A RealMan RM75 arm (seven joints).
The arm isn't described. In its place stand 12 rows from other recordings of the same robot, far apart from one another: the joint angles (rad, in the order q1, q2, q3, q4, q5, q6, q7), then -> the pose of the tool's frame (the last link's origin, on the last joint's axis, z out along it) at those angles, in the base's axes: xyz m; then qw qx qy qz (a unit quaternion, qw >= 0).
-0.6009, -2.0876, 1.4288, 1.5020, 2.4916, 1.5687, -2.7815 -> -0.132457 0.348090 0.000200 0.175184 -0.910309 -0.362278 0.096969
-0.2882, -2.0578, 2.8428, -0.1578, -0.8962, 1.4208, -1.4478 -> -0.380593 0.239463 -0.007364 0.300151 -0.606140 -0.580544 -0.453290
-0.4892, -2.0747, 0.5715, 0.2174, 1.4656, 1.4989, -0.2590 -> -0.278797 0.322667 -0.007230 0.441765 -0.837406 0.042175 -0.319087
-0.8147, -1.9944, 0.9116, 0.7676, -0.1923, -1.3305, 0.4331 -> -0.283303 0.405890 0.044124 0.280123 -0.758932 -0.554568 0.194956
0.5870, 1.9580, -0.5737, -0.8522, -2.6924, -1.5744, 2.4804 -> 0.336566 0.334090 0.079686 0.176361 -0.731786 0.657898 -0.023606
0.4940, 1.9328, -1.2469, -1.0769, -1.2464, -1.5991, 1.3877 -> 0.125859 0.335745 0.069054 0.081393 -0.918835 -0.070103 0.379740
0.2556, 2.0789, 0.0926, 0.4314, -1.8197, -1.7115, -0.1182 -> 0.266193 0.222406 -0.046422 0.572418 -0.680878 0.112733 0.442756
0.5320, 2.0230, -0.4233, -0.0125, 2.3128, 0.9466, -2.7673 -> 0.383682 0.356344 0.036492 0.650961 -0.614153 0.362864 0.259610
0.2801, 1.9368, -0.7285, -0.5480, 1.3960, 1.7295, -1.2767 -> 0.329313 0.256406 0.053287 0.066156 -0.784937 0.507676 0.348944
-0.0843, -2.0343, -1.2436, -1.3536, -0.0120, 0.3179, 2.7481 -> -0.260420 0.334429 -0.022034 0.501605 -0.758318 -0.405185 -0.095763
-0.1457, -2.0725, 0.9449, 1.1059, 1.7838, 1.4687, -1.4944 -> -0.297198 0.279895 0.052615 0.243320 -0.924385 -0.219001 -0.195822
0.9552, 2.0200, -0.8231, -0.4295, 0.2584, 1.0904, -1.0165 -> 0.265325 0.417254 -0.021946 0.191267 -0.901383 0.332983 -0.200117
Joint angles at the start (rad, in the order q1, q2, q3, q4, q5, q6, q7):
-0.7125, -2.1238, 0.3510, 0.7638, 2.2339, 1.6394, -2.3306
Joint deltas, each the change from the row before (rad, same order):
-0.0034, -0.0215, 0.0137, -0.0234, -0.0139, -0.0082, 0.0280
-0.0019, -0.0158, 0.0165, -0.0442, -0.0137, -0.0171, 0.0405
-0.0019, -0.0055, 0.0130, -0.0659, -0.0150, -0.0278, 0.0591
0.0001, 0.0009, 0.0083, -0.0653, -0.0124, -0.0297, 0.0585
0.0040, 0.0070, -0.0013, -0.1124, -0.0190, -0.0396, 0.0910
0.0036, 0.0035, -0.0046, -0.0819, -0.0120, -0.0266, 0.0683
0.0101, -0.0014, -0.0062, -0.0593, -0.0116, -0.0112, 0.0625
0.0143, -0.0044, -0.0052, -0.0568, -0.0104, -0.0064, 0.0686
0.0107, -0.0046, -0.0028, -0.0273, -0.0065, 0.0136, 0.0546
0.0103, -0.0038, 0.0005, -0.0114, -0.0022, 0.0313, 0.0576
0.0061, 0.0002, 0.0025, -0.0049, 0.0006, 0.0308, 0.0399
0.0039, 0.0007, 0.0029, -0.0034, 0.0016, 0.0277, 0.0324
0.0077, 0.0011, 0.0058, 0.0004, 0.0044, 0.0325, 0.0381
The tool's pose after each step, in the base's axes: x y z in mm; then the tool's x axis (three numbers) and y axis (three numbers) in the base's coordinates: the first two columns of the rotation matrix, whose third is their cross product. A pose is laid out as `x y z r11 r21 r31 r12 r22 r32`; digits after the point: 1 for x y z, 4 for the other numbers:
-217.1 364.5 10.7 0.1674 0.8621 0.4783 0.8789 -0.3502 0.3237
-213.0 360.8 -5.0 0.1780 0.8659 0.4674 0.8652 -0.3640 0.3449
-211.7 357.4 -20.4 0.1897 0.8653 0.4640 0.8527 -0.3795 0.3591
-213.0 354.2 -32.8 0.1976 0.8627 0.4656 0.8451 -0.3906 0.3650
-216.9 346.5 -50.4 0.1927 0.8615 0.4698 0.8347 -0.3956 0.3830
-219.0 339.3 -63.5 0.1876 0.8609 0.4728 0.8270 -0.3982 0.3969
-220.6 330.8 -73.6 0.1842 0.8576 0.4802 0.8165 -0.4055 0.4109
-221.8 320.1 -84.1 0.1835 0.8530 0.4885 0.8038 -0.4163 0.4249
-220.9 312.3 -89.1 0.1968 0.8436 0.4997 0.7848 -0.4410 0.4354
-219.1 304.8 -90.7 0.2274 0.8267 0.5146 0.7560 -0.4829 0.4418
-217.6 299.8 -90.1 0.2544 0.8124 0.5247 0.7299 -0.5172 0.4469
-216.1 295.6 -89.2 0.2781 0.7994 0.5326 0.7054 -0.5463 0.4516
-215.8 290.3 -87.7 0.3077 0.7824 0.5414 0.6774 -0.5797 0.4528

